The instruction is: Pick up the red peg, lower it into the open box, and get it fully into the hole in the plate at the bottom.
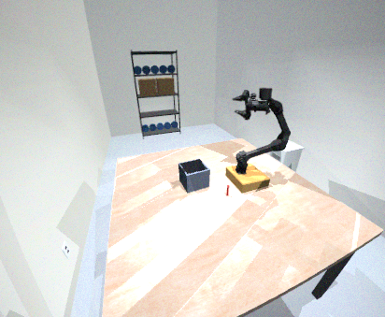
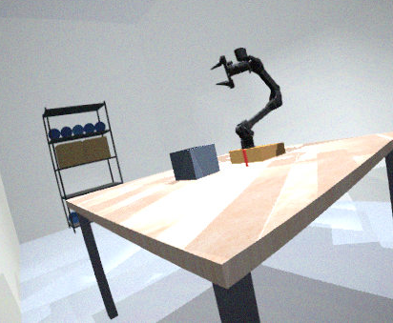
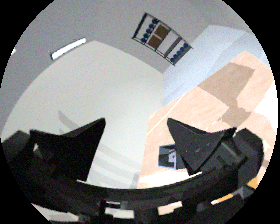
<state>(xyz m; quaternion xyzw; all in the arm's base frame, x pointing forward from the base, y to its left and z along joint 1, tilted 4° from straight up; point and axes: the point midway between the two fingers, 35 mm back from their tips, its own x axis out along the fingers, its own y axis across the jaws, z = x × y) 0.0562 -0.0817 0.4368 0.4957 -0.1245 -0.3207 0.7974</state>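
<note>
Now: gripper tip 80 mm short of the red peg, 250 mm to the right of it and 460 mm above it.
</note>
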